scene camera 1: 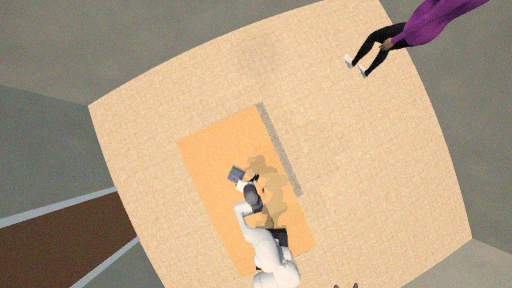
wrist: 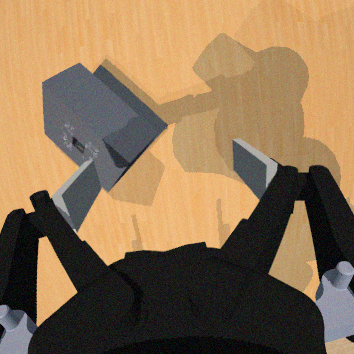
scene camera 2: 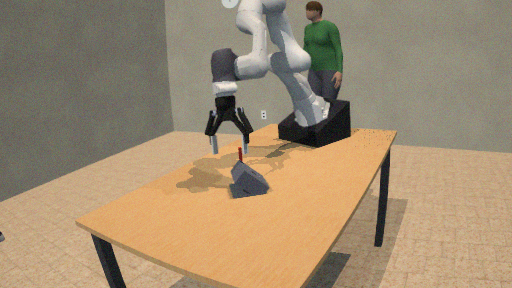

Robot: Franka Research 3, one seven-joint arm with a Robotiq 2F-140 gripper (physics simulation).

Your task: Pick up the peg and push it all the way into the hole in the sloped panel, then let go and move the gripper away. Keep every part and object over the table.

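Observation:
The red peg (scene camera 1: 263, 190) (scene camera 2: 240, 154) stands upright on the table (scene camera 1: 205, 155) (scene camera 2: 200, 230), apart from the panel block; the peg does not show in the wrist view. The grey block with the sloped panel (scene camera 1: 236, 174) (scene camera 2: 251, 182) (wrist: 85, 102) sits on the table. Its small dark hole (wrist: 77, 144) shows near the left fingertip in the wrist view. My gripper (scene camera 2: 230, 150) (wrist: 164, 163) is open and empty, fingers pointing down above the table. In scene camera 2 the peg appears beside the right fingertip. In scene camera 1 the arm hides most of the gripper.
The black robot base (scene camera 1: 279, 236) (scene camera 2: 315, 127) stands at one end of the table. The arm's shadow falls across the table around the peg and beside the block. A person in purple (scene camera 1: 430, 25) and a person in green (scene camera 2: 324, 47) stand away from the table.

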